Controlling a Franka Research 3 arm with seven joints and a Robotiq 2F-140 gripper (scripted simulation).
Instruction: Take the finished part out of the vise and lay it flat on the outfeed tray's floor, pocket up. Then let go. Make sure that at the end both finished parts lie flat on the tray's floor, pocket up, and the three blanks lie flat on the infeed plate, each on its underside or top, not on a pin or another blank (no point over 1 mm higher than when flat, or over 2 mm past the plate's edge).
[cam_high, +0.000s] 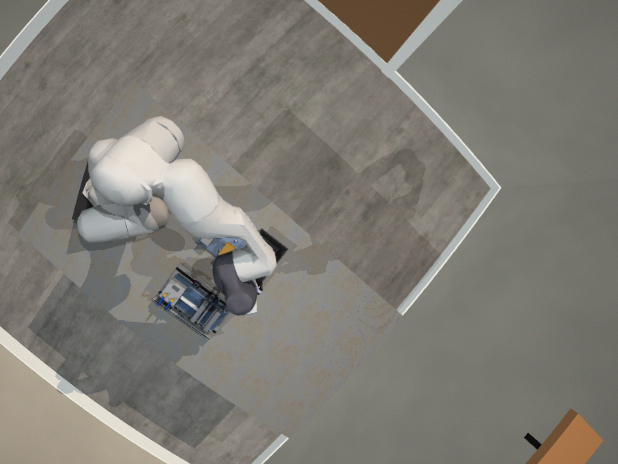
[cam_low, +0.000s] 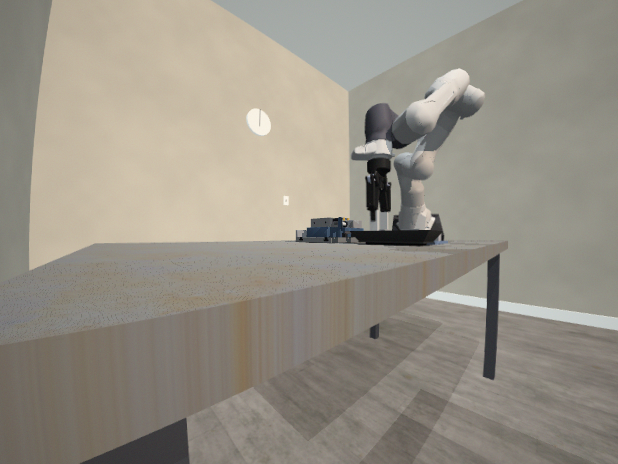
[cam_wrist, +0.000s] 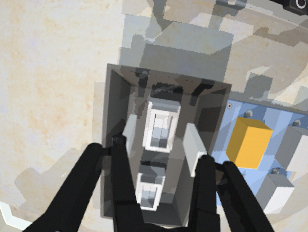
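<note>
My gripper is now 12 cm past the orange block, 1 cm to the left of it and 4 cm above it. From my hand the other things lie so: blue vise 6 cm behind, 26 cm to the right, 3 cm below; then blue fixture plate 17 cm behind, 2 cm to the left, 7 cm below.
</note>
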